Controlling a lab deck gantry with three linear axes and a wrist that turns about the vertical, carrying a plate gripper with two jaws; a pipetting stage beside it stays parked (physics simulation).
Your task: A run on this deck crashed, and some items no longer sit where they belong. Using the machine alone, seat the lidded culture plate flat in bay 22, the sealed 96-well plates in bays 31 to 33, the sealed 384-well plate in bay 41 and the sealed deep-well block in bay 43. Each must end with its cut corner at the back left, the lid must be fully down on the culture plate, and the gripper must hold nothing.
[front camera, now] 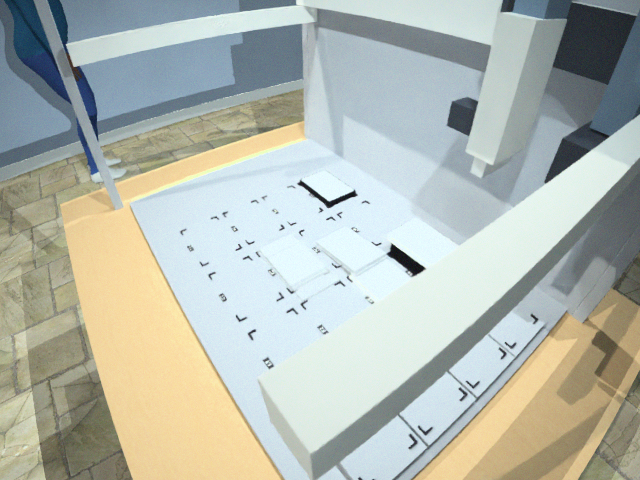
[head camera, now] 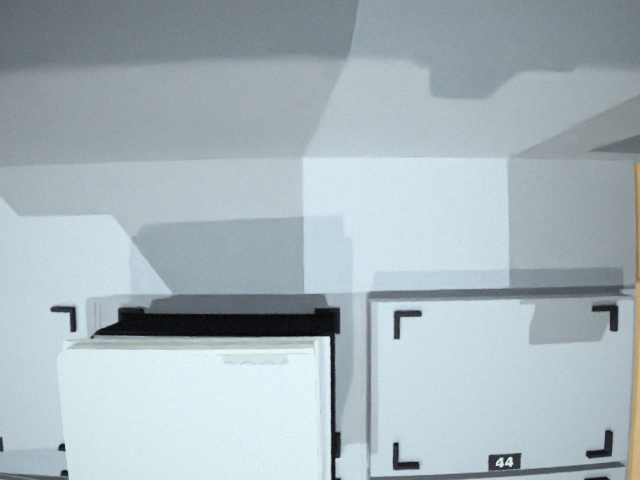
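Seen in the pictures: robot's base at its link origin: (front camera: 181, 232).
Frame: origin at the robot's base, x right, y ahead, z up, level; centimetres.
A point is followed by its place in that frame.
A black plate with a white top (front camera: 327, 187) @(x -35.8, y 7.4, z 1.4 cm) lies in the back-left bay. A white plate (front camera: 351, 248) @(x -25.6, y 28.5, z 2.2 cm) lies in the third row, and another white plate (front camera: 379, 279) @(x -24.9, y 37.5, z 1.4 cm) beside it is partly hidden by the beam. A pale plate (front camera: 293, 258) @(x -14.9, y 23.8, z 2.0 cm) with layered, partly clear edges lies around bay 22; I cannot tell whether it is one item or a stack. Around bay 43 a thick white slab (front camera: 421, 242) @(x -35.0, y 38.0, z 5.6 cm) (head camera: 193, 413) @(x -37.0, y 38.8, z 5.6 cm) lies over a black body (front camera: 405, 259) @(x -32.3, y 37.1, z 1.9 cm) (head camera: 222, 325) @(x -40.5, y 39.5, z 2.6 cm); it looks like a white plate on a black one. The gripper jaws do not show in either view.
The wide pale beam (front camera: 449, 304) @(x 1.2, y 62.5, z 40.0 cm) crosses the front view and hides part of the deck. A white column (front camera: 511, 87) @(x -32.9, y 46.8, z 38.5 cm) hangs near the back wall (front camera: 382, 103) @(x -49.9, y 9.8, z 20.9 cm), beside a dark housing (front camera: 573, 152) @(x -32.5, y 56.6, z 34.3 cm). In the head view bay 44 (head camera: 491, 382) @(x -36.7, y 54.6, z 1.4 cm) has dark corner marks.
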